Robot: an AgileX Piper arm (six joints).
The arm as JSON. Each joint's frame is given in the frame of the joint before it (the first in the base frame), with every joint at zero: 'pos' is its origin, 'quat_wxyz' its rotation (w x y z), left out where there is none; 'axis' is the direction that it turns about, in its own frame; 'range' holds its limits. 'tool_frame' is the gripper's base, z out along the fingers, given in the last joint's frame.
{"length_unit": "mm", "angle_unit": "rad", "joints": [
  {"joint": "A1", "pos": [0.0, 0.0, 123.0], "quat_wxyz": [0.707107, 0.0, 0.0, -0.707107], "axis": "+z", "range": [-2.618, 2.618]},
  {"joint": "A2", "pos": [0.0, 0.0, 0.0], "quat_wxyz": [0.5, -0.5, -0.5, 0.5], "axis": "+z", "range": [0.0, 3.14]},
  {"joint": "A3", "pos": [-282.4, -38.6, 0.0], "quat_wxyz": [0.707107, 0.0, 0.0, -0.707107], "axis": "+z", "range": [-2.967, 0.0]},
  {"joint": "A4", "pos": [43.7, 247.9, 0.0], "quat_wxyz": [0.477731, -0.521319, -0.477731, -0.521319], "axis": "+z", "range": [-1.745, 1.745]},
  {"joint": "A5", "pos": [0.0, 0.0, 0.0], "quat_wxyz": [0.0, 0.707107, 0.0, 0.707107], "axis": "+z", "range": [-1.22, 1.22]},
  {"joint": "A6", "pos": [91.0, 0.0, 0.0], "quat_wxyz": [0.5, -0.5, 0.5, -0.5], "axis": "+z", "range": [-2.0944, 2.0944]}
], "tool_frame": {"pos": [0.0, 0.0, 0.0], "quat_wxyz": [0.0, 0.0, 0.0, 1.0]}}
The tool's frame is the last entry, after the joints.
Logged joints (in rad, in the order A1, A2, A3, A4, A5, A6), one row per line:
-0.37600, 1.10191, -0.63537, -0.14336, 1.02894, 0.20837
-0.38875, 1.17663, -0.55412, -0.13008, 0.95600, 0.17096
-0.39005, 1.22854, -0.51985, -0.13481, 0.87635, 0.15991
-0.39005, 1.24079, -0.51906, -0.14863, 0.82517, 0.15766
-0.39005, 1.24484, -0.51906, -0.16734, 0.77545, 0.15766
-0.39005, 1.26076, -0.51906, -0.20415, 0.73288, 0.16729
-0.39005, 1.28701, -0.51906, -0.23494, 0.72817, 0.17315
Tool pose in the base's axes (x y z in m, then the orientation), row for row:
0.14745, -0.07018, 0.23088, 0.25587, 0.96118, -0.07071, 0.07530
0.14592, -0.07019, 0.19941, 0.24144, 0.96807, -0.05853, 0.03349
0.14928, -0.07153, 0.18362, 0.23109, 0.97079, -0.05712, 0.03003
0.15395, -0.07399, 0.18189, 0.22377, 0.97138, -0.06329, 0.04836
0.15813, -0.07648, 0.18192, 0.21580, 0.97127, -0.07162, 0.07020
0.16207, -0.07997, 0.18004, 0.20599, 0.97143, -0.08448, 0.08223
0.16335, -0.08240, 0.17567, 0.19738, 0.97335, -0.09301, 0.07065
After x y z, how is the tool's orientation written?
As a quaternion, x y z w.
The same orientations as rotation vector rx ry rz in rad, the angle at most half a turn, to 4 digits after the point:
0.7674, 2.8829, -0.2121
0.7427, 2.9781, -0.1801
0.7124, 2.9929, -0.1761
0.6821, 2.9612, -0.1929
0.6492, 2.9221, -0.2155
0.6153, 2.9017, -0.2523
0.5937, 2.9275, -0.2797

